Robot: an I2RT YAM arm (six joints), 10 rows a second.
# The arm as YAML. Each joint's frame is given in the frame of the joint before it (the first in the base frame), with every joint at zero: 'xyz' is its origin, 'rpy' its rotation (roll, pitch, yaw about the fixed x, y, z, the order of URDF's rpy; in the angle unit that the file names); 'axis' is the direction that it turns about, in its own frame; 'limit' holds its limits. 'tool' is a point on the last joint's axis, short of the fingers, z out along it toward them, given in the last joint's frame.
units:
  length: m
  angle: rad
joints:
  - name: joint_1
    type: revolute
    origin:
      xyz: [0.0, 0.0, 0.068]
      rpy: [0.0, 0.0, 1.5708]
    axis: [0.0, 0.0, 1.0]
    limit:
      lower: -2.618
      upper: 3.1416
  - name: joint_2
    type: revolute
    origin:
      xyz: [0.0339, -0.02, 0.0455]
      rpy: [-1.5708, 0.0, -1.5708]
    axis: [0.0, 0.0, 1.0]
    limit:
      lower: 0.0
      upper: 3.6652
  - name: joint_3
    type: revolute
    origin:
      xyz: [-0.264, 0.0, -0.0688]
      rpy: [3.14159, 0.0, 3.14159]
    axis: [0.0, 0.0, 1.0]
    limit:
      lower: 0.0
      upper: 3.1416
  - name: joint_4
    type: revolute
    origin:
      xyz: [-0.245, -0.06, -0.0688]
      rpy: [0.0, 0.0, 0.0]
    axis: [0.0, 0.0, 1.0]
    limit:
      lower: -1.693
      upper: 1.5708
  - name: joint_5
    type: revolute
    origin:
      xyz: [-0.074, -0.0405, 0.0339]
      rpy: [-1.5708, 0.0, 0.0]
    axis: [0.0, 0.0, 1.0]
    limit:
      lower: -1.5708
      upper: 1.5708
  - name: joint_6
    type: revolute
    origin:
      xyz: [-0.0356, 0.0, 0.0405]
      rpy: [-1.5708, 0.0, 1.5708]
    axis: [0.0, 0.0, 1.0]
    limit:
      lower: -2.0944
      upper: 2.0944
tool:
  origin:
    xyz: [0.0, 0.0, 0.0]
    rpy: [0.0, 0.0, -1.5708]
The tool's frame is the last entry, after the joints.
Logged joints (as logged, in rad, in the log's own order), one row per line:
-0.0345 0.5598 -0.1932 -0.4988 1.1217 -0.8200
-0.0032 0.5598 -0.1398 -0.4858 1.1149 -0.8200
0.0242 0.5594 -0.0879 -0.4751 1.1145 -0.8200
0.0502 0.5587 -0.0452 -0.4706 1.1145 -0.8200
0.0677 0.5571 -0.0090 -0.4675 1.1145 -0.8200
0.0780 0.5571 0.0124 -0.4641 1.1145 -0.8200
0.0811 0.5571 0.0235 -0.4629 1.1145 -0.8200
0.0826 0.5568 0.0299 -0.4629 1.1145 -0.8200
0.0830 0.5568 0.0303 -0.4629 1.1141 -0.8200
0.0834 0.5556 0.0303 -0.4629 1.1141 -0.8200
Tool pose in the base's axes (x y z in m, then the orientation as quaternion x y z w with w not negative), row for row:
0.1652 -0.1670 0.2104 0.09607 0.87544 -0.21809 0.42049
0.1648 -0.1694 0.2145 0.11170 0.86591 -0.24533 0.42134
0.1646 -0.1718 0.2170 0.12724 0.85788 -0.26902 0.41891
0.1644 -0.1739 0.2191 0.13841 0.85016 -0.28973 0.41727
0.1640 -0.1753 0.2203 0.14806 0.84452 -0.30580 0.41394
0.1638 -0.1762 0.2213 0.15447 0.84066 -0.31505 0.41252
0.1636 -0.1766 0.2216 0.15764 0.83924 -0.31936 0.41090
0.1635 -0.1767 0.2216 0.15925 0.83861 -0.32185 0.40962
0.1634 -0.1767 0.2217 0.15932 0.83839 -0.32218 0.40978
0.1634 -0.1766 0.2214 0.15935 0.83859 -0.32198 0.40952
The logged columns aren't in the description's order. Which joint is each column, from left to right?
Columns, left to right: joint_4, joint_3, joint_5, joint_6, joint_2, joint_1.
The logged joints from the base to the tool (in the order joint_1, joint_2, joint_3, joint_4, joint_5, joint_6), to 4 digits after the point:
-0.8200 1.1217 0.5598 -0.0345 -0.1932 -0.4988
-0.8200 1.1149 0.5598 -0.0032 -0.1398 -0.4858
-0.8200 1.1145 0.5594 0.0242 -0.0879 -0.4751
-0.8200 1.1145 0.5587 0.0502 -0.0452 -0.4706
-0.8200 1.1145 0.5571 0.0677 -0.0090 -0.4675
-0.8200 1.1145 0.5571 0.0780 0.0124 -0.4641
-0.8200 1.1145 0.5571 0.0811 0.0235 -0.4629
-0.8200 1.1145 0.5568 0.0826 0.0299 -0.4629
-0.8200 1.1141 0.5568 0.0830 0.0303 -0.4629
-0.8200 1.1141 0.5556 0.0834 0.0303 -0.4629

